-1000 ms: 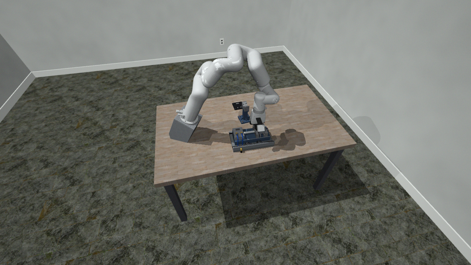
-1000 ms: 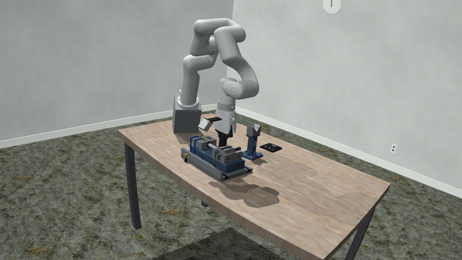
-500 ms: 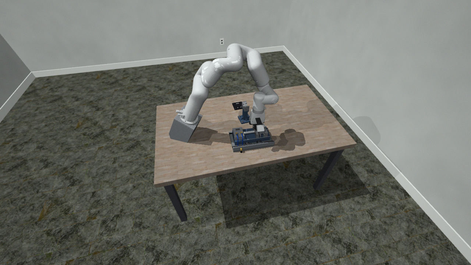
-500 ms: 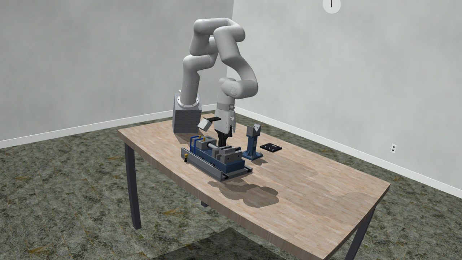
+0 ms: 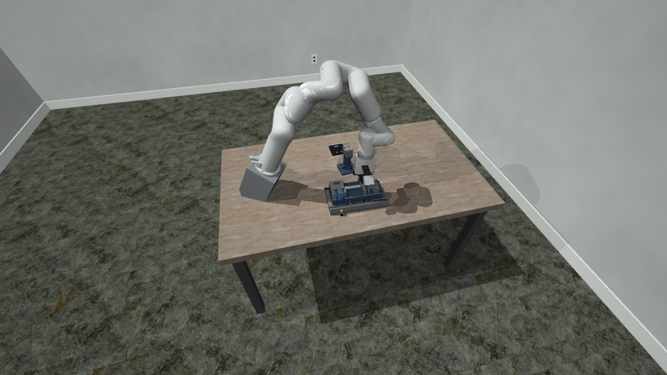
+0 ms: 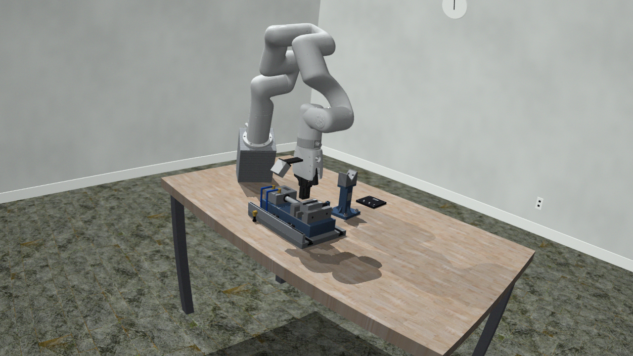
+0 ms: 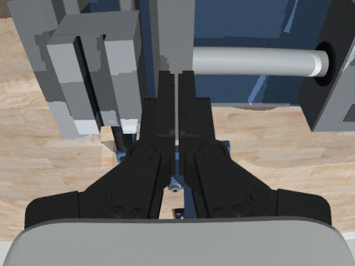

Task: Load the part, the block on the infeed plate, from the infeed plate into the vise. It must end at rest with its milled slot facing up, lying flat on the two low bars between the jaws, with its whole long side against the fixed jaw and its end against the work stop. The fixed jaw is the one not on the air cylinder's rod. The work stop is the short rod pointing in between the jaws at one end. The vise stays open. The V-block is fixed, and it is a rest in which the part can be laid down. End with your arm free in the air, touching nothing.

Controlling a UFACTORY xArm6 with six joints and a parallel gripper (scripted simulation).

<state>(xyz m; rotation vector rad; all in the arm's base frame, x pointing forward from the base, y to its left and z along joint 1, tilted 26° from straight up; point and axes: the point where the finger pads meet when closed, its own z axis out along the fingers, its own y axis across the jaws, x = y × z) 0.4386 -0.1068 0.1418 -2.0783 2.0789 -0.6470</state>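
Now: the grey block 4 cm ahead of my hand and 3 cm below it. Round my hand: cylinder rod (5 cm behind, 5 cm below); dark work stop rod (4 cm ahead, 5 cm to the left, 4 cm below); moving jaw (5 cm below).
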